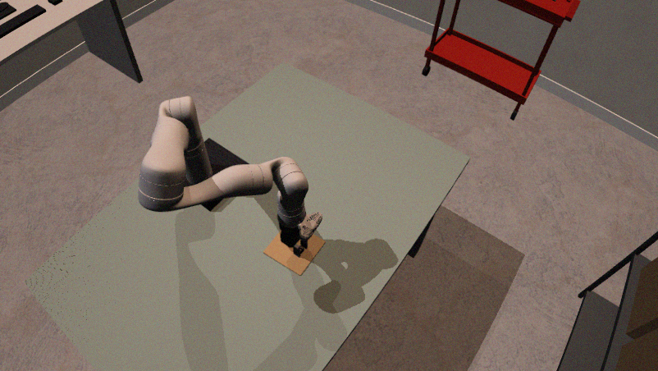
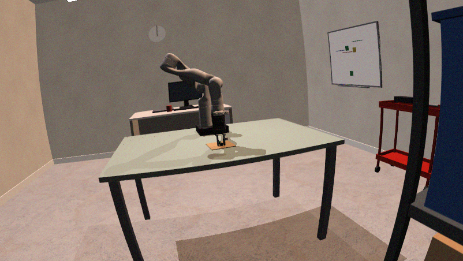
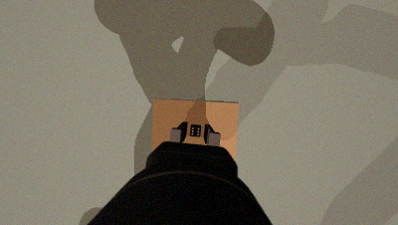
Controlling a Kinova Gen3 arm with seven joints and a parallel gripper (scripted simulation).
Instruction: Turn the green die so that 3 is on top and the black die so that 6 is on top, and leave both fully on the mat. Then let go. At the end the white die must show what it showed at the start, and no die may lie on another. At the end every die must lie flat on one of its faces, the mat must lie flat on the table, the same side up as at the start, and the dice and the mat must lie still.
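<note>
Right now the black die is 10 mm below my hand. From my hand the other things lie so: green die 50 mm behind, 10 mm below; then white die 130 mm behind, 70 mm to the left, 20 mm below; then orange mat 20 mm behind, 20 mm below.
</note>
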